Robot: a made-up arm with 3 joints. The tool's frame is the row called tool. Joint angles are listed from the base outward.
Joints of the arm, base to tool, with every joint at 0 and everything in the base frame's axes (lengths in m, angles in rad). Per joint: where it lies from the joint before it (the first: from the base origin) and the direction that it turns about. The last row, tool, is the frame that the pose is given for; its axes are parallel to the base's.
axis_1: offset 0 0 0.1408 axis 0 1 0
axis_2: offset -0.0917 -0.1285 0.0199 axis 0 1 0
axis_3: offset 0.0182 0.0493 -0.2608 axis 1 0 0
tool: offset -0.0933 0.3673 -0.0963
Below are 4 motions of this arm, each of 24 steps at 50 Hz.
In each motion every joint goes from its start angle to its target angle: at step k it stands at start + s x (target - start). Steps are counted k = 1, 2, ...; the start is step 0. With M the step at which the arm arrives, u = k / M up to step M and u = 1 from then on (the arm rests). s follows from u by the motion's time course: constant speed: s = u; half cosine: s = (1 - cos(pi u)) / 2; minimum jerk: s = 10 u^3 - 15 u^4 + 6 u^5.
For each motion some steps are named. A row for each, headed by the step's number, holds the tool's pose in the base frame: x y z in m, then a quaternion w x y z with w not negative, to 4 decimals.
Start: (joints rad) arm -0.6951 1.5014 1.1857
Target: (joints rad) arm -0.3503 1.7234 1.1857
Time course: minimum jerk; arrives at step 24
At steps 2, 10, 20, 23, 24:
2: -0.1036 0.1480 0.1818 0.7624 0.5136 0.3265 -0.2199
10: -0.0916 0.1480 0.1942 0.7273 0.4900 0.3986 -0.2685
20: -0.0666 0.1480 0.2096 0.6467 0.4357 0.5192 -0.3498
23: -0.0652 0.1480 0.2102 0.6416 0.4322 0.5256 -0.3541
24: -0.0651 0.1480 0.2102 0.6415 0.4321 0.5257 -0.3542

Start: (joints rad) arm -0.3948 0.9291 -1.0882
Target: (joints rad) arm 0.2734 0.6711 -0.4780
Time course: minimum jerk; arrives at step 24
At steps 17, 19, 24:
17: -0.5518 0.1778 -0.1093 0.8677 -0.2546 0.4096 0.1202
19: -0.5483 0.1924 -0.0788 0.8667 -0.2293 0.4283 0.1133
24: -0.5444 0.2026 -0.0565 0.8652 -0.2108 0.4420 0.1077

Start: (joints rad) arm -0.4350 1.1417 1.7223
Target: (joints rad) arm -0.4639 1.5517 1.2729
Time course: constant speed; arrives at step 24
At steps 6, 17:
6: -0.0646 0.0026 0.2500 0.6381 0.6636 0.2705 -0.2814
17: -0.0624 0.0768 0.2284 0.6743 0.5703 0.3582 -0.3029

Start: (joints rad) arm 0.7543 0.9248 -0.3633
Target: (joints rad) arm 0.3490 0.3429 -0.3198
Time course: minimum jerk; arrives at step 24
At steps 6, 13, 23, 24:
6: -0.5359 0.2309 0.2938 0.6936 -0.1258 0.6979 0.1266
13: -0.5270 0.2353 0.0598 0.8381 -0.1431 0.5189 0.0886
23: -0.4358 0.2392 -0.1211 0.9286 -0.1498 0.3351 0.0540
24: -0.4356 0.2392 -0.1214 0.9288 -0.1498 0.3348 0.0540

